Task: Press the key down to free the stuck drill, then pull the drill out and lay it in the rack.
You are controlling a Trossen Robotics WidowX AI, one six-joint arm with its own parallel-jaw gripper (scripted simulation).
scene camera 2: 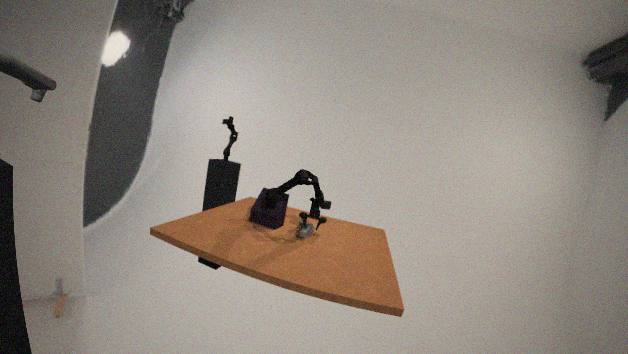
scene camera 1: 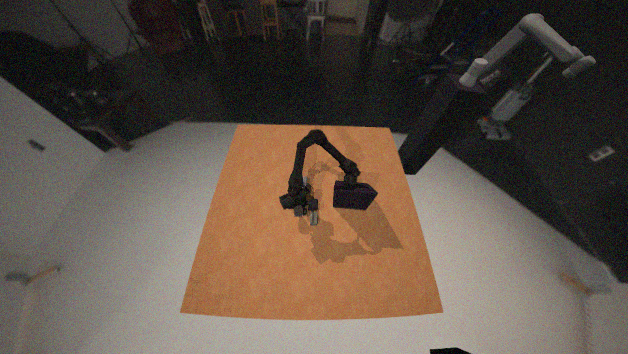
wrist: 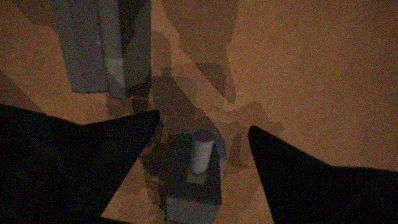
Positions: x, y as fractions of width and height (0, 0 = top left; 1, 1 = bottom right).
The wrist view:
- my gripper: 0.51, 0.55
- pale cylindrical drill: 0.51, 0.64
